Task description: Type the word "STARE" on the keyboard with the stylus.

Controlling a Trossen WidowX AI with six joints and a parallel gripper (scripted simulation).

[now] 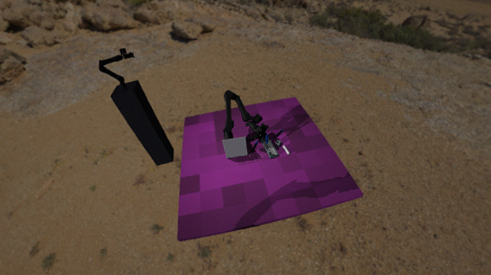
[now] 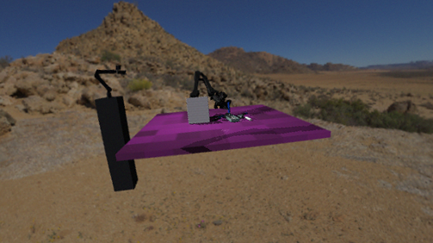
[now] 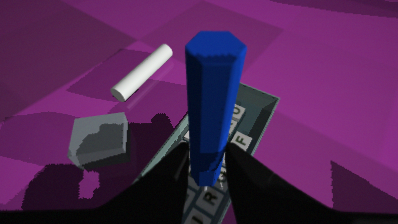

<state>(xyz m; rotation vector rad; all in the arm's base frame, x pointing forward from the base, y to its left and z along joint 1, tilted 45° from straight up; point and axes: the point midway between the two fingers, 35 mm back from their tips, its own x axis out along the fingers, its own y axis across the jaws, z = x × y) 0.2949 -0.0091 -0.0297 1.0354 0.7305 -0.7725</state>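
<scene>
My gripper tip is 20 mm above the blue hexagonal stylus. From my gripper tip the other things lie so: white cylinder 140 mm ahead, 90 mm to the right, 80 mm below; grey block 110 mm ahead, 80 mm below, 10 mm to the left.
</scene>
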